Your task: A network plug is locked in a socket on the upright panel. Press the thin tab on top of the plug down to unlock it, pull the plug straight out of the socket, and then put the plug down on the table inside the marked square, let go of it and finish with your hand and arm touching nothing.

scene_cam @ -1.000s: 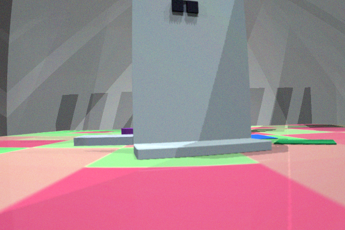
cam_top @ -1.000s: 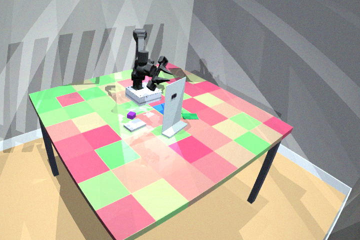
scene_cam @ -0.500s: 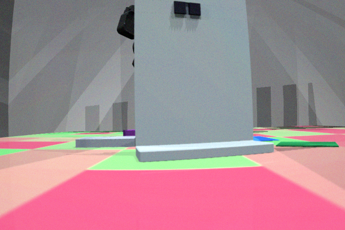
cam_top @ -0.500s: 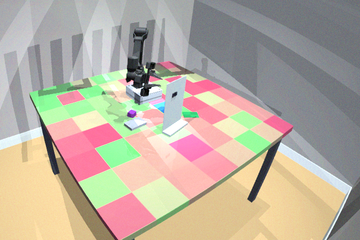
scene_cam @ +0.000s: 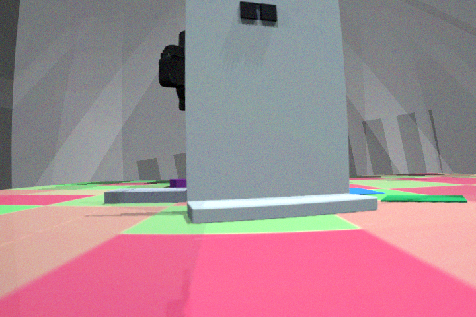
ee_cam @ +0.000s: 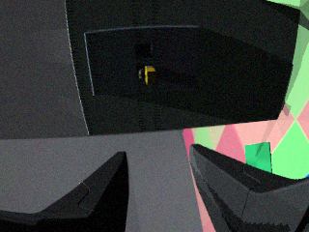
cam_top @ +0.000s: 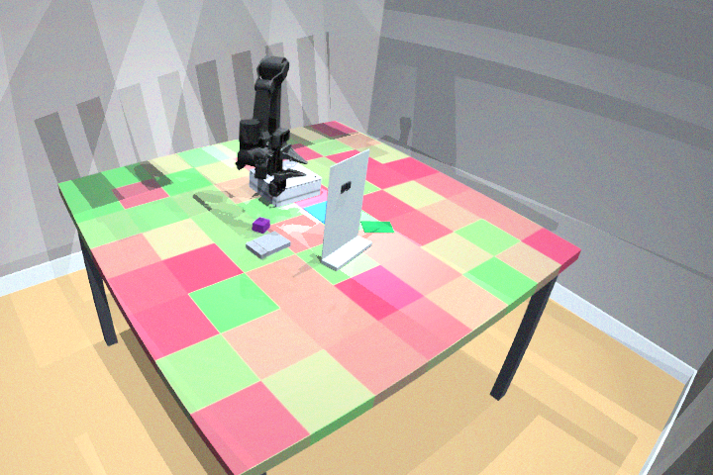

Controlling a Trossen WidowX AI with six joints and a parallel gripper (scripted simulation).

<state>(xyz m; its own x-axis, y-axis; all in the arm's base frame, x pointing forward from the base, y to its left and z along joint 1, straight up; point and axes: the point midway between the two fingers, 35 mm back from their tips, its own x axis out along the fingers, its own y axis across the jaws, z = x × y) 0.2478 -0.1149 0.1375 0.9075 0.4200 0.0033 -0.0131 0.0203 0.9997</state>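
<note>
Now: gripper tip 120 mm short of the network plug and 20 mm to the right of it. The rest, counted from my gripper tip: flat grey plate (190 mm below, 130 mm to the right); then grey panel (140 mm ahead, 80 mm below, 20 mm to the left); then blue marked square (200 mm below, 150 mm to the left, 50 mm behind).
</note>
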